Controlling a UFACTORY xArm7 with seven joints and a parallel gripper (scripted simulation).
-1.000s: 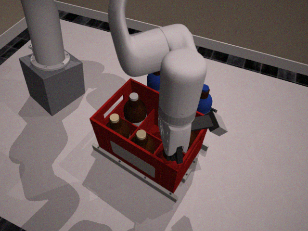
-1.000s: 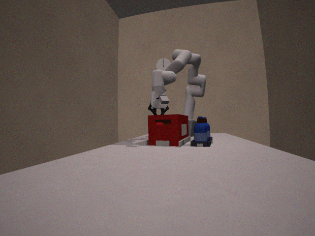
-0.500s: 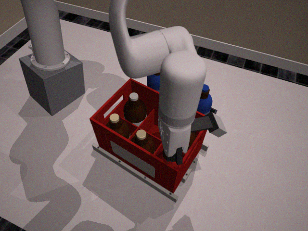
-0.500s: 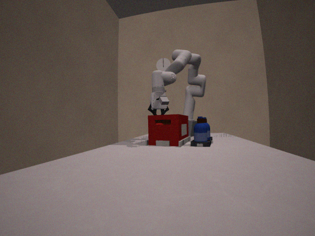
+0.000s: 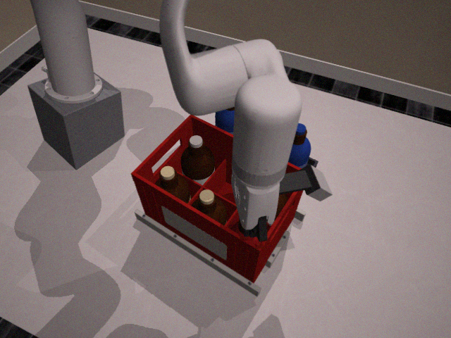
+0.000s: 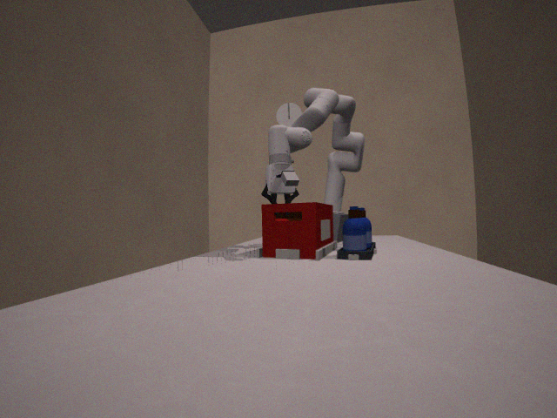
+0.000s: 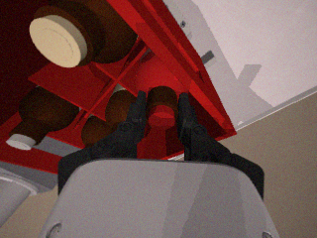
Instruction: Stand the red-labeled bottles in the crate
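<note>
My hand is 70 mm above the red-labeled bottle. The rest, counted from my hand: red crate: 90 mm behind, 80 mm below, 50 mm to the left; dark tray: 250 mm to the left, 150 mm below, 100 mm behind.
</note>
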